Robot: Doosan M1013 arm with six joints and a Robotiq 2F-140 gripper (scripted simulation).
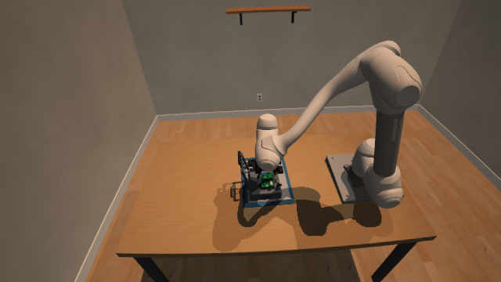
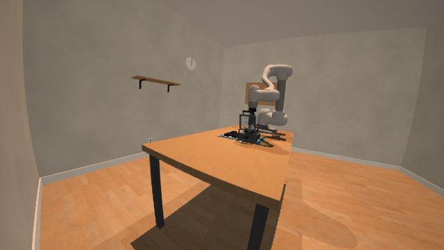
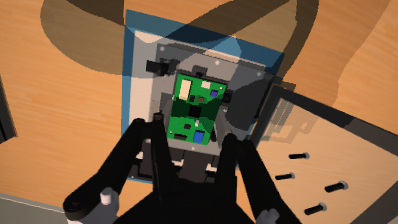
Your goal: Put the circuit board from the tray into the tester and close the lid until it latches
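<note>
My gripper is now 20 mm above the green circuit board. Also, from my hand: dark block: 60 mm to the left, 60 mm behind, 10 mm below; then tester lid: 120 mm ahead, 80 mm above.
</note>
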